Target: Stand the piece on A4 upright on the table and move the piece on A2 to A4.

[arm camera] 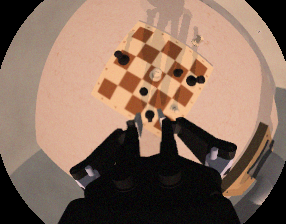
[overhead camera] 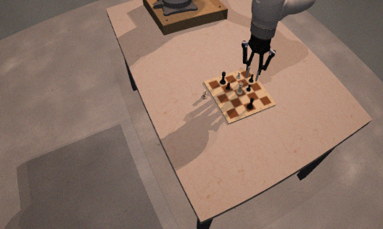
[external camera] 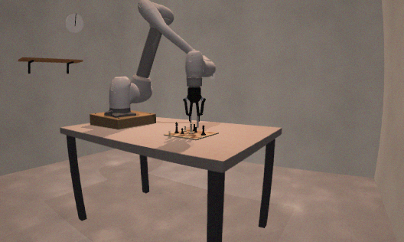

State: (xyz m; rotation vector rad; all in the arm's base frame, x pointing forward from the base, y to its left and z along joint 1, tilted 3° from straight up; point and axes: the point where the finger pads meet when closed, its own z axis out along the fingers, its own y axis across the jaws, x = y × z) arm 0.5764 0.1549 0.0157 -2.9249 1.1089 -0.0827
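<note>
My gripper is now 40 mm to the left of the small white piece, 40 mm above it and 30 mm past it. Round my hand: chessboard: 70 mm to the right, 60 mm below, 40 mm ahead.
</note>
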